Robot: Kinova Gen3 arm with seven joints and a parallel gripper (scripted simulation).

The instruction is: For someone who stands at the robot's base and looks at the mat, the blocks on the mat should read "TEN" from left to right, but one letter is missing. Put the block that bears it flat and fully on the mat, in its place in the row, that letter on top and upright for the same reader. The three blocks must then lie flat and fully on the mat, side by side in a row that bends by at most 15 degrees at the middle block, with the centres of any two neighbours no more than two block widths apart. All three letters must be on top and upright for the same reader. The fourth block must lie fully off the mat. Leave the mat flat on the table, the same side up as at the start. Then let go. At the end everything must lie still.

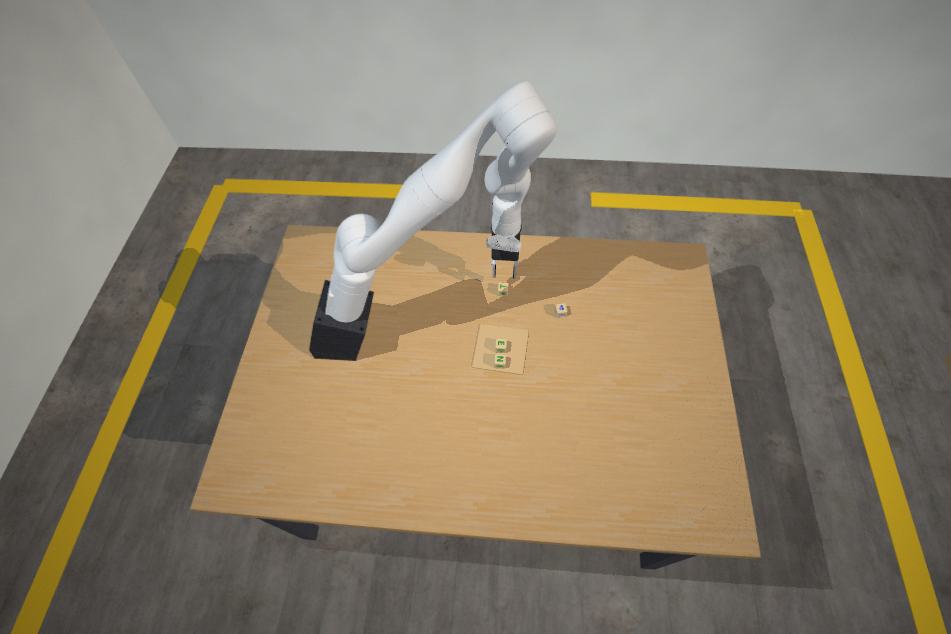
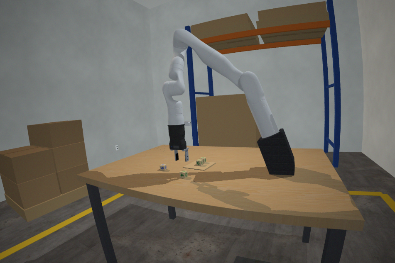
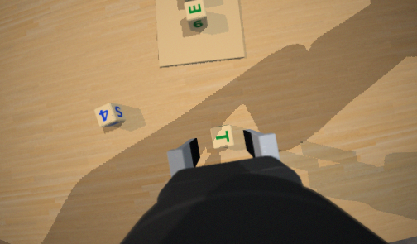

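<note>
Right now my hand is 9 cm above the T block. Also, from my hand: mat: 2 cm behind, 19 cm to the right, 10 cm below; E block: 2 cm behind, 19 cm to the right, 8 cm below.
</note>
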